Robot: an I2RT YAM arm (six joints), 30 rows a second.
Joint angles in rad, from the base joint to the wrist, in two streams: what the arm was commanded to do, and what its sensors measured. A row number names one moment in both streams.
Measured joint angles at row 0:
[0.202, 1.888, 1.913, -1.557, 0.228, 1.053]
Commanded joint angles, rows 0 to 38:
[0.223, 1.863, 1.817, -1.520, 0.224, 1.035]
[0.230, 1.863, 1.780, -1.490, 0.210, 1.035]
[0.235, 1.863, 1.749, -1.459, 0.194, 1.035]
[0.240, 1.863, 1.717, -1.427, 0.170, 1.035]
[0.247, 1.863, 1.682, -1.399, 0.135, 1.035]
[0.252, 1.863, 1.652, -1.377, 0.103, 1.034]
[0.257, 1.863, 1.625, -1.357, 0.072, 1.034]
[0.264, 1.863, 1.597, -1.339, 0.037, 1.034]
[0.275, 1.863, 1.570, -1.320, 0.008, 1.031]
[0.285, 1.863, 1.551, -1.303, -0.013, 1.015]
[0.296, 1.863, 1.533, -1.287, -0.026, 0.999]
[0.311, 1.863, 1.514, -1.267, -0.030, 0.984]
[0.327, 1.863, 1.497, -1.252, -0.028, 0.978]
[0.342, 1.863, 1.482, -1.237, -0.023, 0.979]
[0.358, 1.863, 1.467, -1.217, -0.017, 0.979]
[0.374, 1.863, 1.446, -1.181, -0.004, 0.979]
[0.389, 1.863, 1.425, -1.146, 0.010, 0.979]
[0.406, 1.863, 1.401, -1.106, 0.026, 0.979]
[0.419, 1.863, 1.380, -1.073, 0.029, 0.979]
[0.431, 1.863, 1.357, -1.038, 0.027, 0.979]
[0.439, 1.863, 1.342, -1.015, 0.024, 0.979]
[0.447, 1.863, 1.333, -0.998, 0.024, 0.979]
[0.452, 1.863, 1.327, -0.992, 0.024, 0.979]
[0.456, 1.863, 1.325, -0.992, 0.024, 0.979]
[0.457, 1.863, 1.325, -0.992, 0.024, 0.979]
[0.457, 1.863, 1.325, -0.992, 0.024, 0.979]
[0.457, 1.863, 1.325, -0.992, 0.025, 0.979]
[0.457, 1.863, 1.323, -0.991, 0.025, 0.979]
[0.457, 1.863, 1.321, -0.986, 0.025, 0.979]
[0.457, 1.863, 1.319, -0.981, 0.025, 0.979]
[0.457, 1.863, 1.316, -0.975, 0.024, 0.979]
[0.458, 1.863, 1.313, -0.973, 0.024, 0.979]
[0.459, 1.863, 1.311, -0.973, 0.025, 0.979]
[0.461, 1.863, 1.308, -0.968, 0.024, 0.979]
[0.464, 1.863, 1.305, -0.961, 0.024, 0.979]
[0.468, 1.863, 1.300, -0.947, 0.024, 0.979]
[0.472, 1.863, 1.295, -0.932, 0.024, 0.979]
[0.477, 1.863, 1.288, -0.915, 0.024, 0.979]
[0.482, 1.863, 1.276, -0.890, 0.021, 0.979]
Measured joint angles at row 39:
[0.464, 1.888, 1.302, -0.918, 0.010, 0.982]
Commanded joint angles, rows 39 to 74:
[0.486, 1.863, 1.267, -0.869, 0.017, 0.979]
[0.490, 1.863, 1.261, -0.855, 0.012, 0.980]
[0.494, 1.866, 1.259, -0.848, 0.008, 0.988]
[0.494, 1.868, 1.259, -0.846, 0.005, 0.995]
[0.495, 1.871, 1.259, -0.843, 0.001, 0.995]
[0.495, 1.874, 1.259, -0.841, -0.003, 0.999]
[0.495, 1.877, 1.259, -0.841, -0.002, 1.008]
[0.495, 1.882, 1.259, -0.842, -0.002, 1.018]
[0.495, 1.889, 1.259, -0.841, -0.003, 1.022]
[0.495, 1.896, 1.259, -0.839, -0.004, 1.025]
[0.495, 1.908, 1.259, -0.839, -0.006, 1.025]
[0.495, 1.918, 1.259, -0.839, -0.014, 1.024]
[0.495, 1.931, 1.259, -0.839, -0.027, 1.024]
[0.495, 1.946, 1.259, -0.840, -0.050, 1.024]
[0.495, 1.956, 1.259, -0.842, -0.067, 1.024]
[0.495, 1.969, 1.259, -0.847, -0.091, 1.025]
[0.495, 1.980, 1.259, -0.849, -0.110, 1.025]
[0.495, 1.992, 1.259, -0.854, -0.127, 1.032]
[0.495, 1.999, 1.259, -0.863, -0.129, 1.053]
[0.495, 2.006, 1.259, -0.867, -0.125, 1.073]
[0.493, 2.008, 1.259, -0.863, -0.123, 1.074]
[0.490, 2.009, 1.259, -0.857, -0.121, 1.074]
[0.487, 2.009, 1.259, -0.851, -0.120, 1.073]
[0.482, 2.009, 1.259, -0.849, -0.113, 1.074]
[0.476, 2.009, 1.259, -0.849, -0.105, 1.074]
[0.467, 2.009, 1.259, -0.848, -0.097, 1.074]
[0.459, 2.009, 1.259, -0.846, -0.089, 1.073]
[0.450, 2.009, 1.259, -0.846, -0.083, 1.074]
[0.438, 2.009, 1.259, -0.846, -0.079, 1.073]
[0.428, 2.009, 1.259, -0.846, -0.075, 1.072]
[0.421, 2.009, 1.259, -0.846, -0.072, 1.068]
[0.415, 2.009, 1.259, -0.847, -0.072, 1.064]
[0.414, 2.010, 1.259, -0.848, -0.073, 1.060]
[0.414, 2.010, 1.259, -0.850, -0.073, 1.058]
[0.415, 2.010, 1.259, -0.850, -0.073, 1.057]
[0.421, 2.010, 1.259, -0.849, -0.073, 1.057]
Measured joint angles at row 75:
[0.419, 1.969, 1.271, -0.852, -0.106, 1.065]
